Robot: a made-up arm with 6 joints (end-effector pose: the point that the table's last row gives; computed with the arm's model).
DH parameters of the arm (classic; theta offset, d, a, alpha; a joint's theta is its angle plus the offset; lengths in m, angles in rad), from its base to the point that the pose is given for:
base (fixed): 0 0 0 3.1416
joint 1: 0 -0.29 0 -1.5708
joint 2: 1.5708 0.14 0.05 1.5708
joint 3: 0 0.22 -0.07 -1.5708
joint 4: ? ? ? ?
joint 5: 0 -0.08 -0.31 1.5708
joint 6: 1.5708 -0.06 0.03 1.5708
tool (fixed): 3.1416 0.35 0 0
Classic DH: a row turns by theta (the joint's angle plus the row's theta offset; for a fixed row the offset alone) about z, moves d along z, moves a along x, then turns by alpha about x.
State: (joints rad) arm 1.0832 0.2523 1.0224 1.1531 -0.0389 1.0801
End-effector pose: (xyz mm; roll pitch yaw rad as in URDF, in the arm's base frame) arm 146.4 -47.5 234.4 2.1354 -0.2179 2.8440
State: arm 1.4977 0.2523 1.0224 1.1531 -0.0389 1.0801
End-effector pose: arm 114.9 -102.5 234.4 2.1354 -0.2179 2.4295
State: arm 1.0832 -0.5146 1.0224 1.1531 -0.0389 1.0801
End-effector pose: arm 113.9 13.9 173.2 1.4473 -0.6875 -3.1196
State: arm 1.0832 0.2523 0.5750 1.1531 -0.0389 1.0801
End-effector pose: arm 85.7 -106.3 143.4 2.4977 -0.4883 2.6029
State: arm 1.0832 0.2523 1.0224 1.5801 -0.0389 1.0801
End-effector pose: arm 218.4 -121.9 241.9 2.1873 0.0157 2.4842
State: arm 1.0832 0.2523 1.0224 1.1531 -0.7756 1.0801
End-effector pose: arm 115.2 53.2 311.9 2.5055 0.2629 -3.0028
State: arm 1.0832 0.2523 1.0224 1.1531 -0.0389 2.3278
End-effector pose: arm 400.5 -361.7 306.7 1.9934 0.4409 1.7558
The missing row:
joint 4: 0 0.05 0.2 -1.5708
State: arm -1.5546 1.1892 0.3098 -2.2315 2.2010 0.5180
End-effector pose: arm 217.4 203.8 662.1 -1.1153 1.0029 3.0313
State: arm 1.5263 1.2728 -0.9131 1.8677 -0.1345 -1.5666
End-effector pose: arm 166.2 184.1 510.8 -1.8723 -1.1844 -0.5387
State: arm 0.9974 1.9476 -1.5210 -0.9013 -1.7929 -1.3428
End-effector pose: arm -380.9 -36.6 988.9 0.9325 -0.6905 -0.9931
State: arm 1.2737 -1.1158 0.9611 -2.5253 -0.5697 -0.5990
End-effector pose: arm 155.3 148.0 80.2 -2.8849 -1.2192 1.0644
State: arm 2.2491 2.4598 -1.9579 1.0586 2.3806 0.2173
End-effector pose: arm -10.4 198.1 243.8 -0.3553 -0.8057 -0.3760
